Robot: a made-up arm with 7 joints. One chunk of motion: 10 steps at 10 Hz.
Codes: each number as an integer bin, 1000 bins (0 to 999) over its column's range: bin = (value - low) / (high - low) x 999, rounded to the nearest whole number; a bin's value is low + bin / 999 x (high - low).
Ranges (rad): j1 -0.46..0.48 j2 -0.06..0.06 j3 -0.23..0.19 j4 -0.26..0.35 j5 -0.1..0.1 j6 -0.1..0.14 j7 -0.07..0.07
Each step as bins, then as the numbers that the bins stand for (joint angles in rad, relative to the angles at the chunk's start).
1 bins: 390 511 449 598 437 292 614
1 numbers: -0.0930 0.0014 -0.0412 0.1051 -0.0125 -0.0298 0.0160
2 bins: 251 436 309 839 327 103 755
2 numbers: -0.2238 -0.0076 -0.1001 0.2523 -0.0345 -0.0753 0.0358
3 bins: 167 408 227 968 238 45 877
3 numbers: -0.3029 -0.0110 -0.1346 0.3311 -0.0524 -0.0892 0.0529
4 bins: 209 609 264 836 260 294 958
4 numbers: -0.2633 0.0132 -0.1190 0.2505 -0.0479 -0.0294 0.0643
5 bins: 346 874 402 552 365 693 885
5 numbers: -0.1344 0.0450 -0.0610 0.0771 -0.0269 0.0665 0.0540
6 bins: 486 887 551 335 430 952 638
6 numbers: -0.0027 0.0465 0.0017 -0.0554 -0.0139 0.1287 0.0194
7 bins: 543 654 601 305 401 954 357
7 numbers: 0.0509 0.0186 0.0227 -0.0738 -0.0197 0.1292 -0.0200
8 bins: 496 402 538 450 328 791 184
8 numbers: 0.0067 -0.0117 -0.0038 0.0148 -0.0343 0.0900 -0.0442
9 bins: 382 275 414 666 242 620 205
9 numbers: -0.1006 -0.0270 -0.0559 0.1467 -0.0516 0.0489 -0.0413
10 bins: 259 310 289 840 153 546 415
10 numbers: -0.2163 -0.0228 -0.1085 0.2529 -0.0694 0.0312 -0.0118
